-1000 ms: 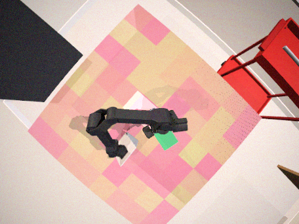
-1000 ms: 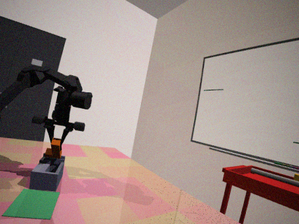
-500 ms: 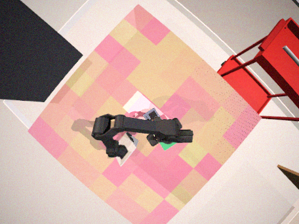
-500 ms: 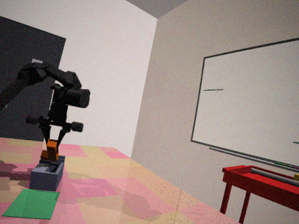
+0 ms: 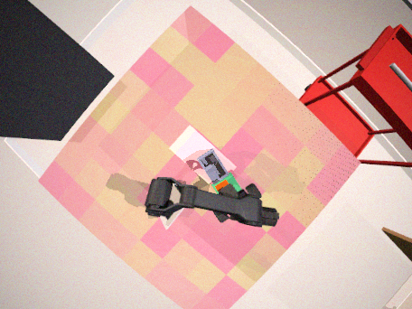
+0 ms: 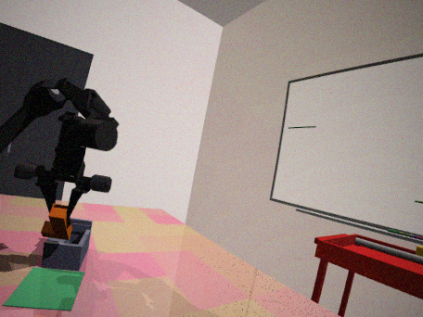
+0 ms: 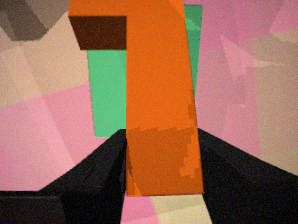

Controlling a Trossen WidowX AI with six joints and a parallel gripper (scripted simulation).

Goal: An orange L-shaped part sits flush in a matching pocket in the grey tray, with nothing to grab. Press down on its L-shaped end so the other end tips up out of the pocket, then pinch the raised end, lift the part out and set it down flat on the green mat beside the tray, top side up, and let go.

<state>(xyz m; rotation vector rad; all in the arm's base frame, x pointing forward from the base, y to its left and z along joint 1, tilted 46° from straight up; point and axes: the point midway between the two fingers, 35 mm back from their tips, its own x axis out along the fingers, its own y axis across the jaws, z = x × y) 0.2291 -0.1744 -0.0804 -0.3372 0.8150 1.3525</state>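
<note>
My gripper tip is now 17 cm above the green mat and 1 cm to the left of it. From my gripper tip the other things lie so: orange L-shaped part 4 cm to the left, 3 cm below.
</note>
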